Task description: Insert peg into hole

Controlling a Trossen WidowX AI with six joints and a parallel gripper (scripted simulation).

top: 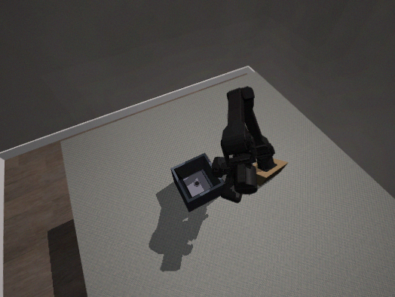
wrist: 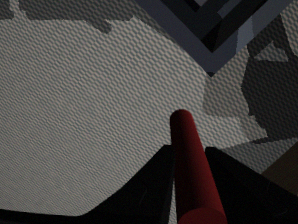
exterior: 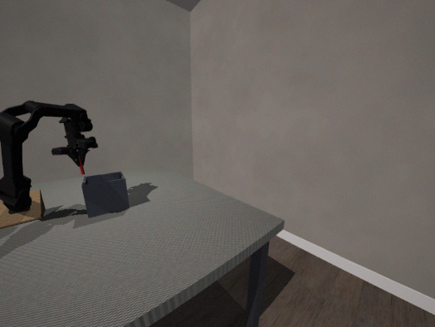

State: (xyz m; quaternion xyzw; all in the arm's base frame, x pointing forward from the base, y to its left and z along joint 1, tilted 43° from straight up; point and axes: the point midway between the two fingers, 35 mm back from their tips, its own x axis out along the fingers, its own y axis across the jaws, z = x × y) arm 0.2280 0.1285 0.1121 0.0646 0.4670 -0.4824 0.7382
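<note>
Right now my hand is 8 cm short of the grey plate, 11 cm to the left of it and 17 cm above it. From my hand the other things lie so: red peg (4 cm below).
</note>
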